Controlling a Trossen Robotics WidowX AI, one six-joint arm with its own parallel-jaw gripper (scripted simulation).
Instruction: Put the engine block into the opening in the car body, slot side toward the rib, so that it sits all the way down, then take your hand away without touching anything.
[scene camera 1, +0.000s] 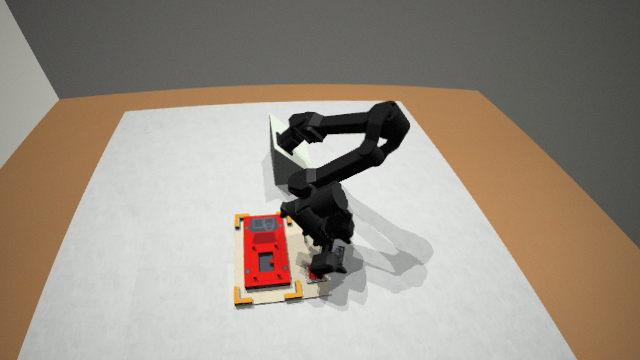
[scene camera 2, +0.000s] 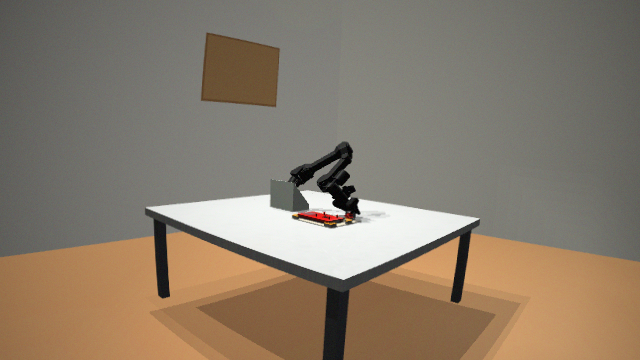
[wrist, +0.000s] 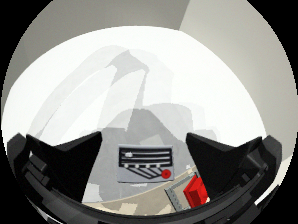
Observation:
I see my gripper (scene camera 1: 347, 257) and an engine block (wrist: 143, 164).
My gripper shows as well in the wrist view (wrist: 144, 137).

